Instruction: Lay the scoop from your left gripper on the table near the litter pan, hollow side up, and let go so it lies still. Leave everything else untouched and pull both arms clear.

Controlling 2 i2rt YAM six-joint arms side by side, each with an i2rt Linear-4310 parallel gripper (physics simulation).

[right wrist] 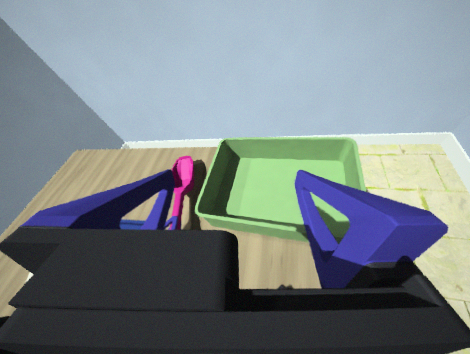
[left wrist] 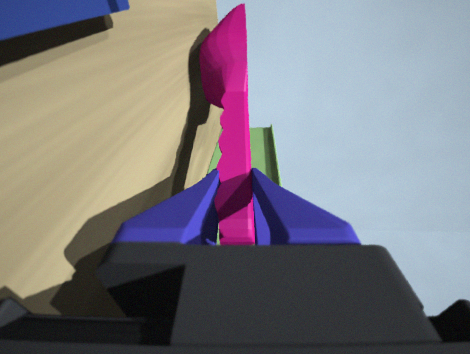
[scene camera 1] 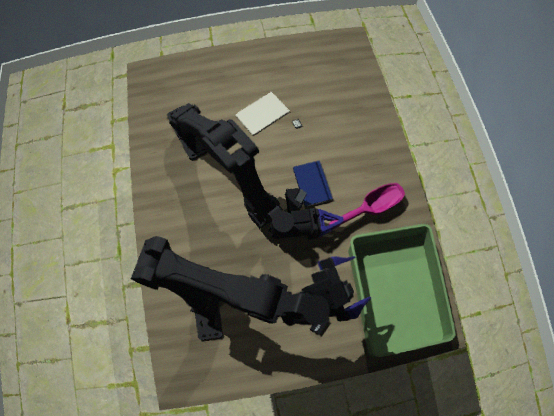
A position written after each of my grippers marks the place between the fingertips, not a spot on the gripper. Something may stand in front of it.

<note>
I see my left gripper (scene camera 1: 342, 220), my right gripper (scene camera 1: 362, 277), a magenta scoop (scene camera 1: 379, 200) and a green litter pan (scene camera 1: 409, 309).
The magenta scoop is seen too in the right wrist view (right wrist: 183, 169) and in the left wrist view (left wrist: 223, 55). The green litter pan shows as well in the right wrist view (right wrist: 249, 187) and in the left wrist view (left wrist: 262, 143). My left gripper shows as well in the left wrist view (left wrist: 235, 176).
</note>
